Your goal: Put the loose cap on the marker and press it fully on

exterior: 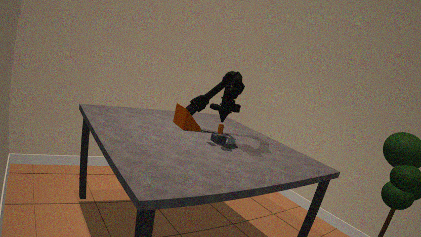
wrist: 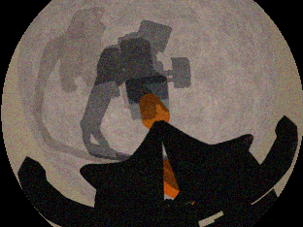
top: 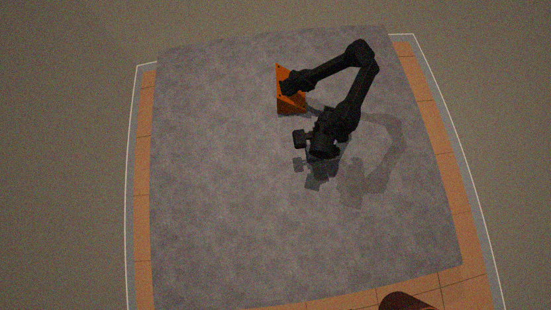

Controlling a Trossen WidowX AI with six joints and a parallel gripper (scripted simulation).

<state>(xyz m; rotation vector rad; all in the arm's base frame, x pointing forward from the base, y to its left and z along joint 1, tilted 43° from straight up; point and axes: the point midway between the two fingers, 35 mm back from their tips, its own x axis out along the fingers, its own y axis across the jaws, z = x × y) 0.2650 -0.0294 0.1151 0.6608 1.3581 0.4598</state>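
My gripper tip is 40 mm above the orange cap. From my gripper tip the other things lie so: dark grey holder block: 110 mm below.
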